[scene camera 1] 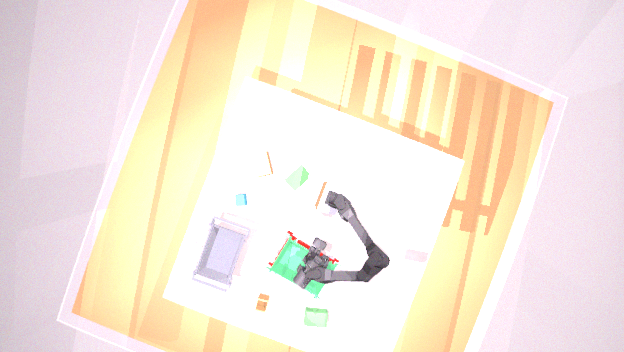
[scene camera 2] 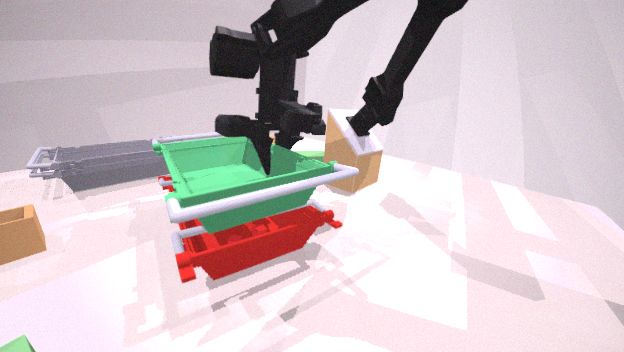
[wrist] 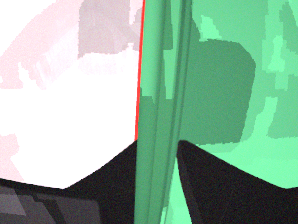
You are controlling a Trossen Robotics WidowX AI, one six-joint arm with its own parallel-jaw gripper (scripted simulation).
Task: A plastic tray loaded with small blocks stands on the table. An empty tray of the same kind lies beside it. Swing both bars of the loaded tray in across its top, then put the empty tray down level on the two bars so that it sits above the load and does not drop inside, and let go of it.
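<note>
The wrist view shows me my gripper. It is there in the pictures, and so is a green tray.
</note>
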